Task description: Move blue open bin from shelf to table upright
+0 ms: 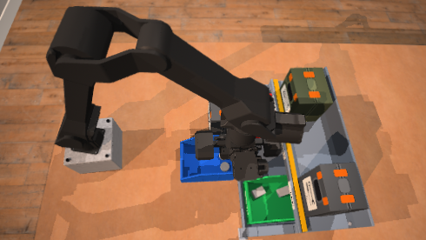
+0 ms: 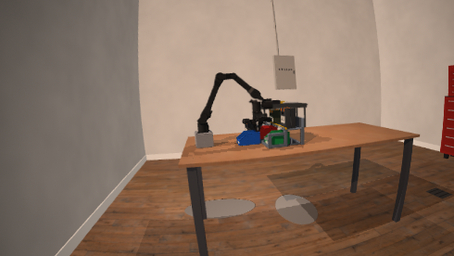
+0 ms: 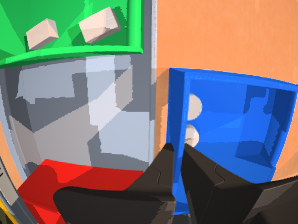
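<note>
The blue open bin lies 60 mm behind my hand, 10 mm to the right of it and 50 mm below it. Round my hand: red bin 70 mm ahead, 130 mm to the left, 50 mm below; then green bin 110 mm ahead, 90 mm to the right, 50 mm below; then yellow rail 120 mm ahead, 20 mm to the left, 20 mm above.
</note>
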